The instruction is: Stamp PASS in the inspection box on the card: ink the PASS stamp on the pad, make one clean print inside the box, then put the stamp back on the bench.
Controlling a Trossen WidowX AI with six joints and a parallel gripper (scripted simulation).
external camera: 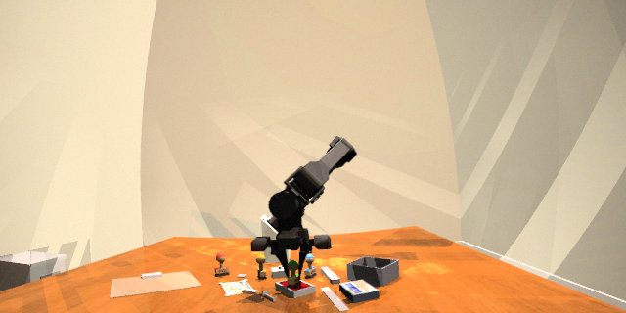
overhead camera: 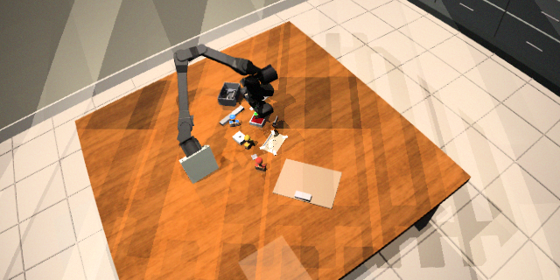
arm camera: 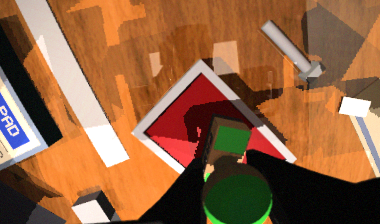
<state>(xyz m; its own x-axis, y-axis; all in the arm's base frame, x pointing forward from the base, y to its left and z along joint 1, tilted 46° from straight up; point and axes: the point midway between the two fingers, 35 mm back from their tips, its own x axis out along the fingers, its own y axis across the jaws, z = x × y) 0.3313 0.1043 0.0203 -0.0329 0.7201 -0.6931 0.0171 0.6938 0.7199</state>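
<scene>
The green-knobbed stamp lies right at my gripper tip. From my gripper tip the other things lie so: bolt: 40 mm ahead, 60 mm to the right, 30 mm below; blue-knobbed stamp: 110 mm behind, 40 mm to the left, 20 mm below; red ink pad: 30 mm below.
</scene>
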